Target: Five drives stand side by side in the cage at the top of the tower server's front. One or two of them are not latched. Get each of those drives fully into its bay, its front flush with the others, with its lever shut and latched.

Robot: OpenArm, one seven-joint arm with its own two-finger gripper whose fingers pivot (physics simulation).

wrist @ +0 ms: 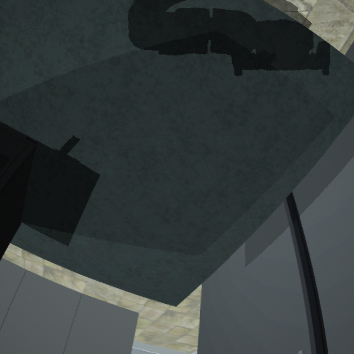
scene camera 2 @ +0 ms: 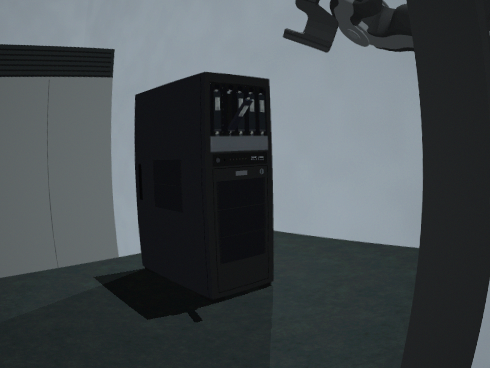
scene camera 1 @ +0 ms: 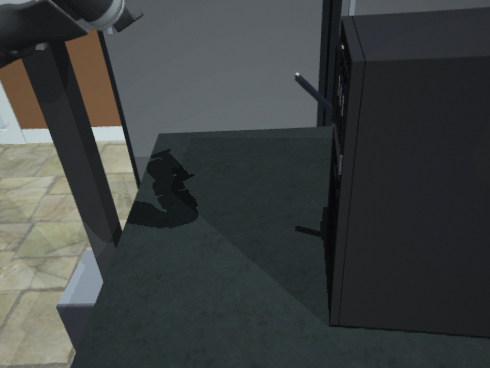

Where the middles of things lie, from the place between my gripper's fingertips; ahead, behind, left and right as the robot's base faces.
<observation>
My hand is 55 cm short of the tower server (scene camera 1: 400,240), 29 cm to the left of it and 21 cm above it.
</observation>
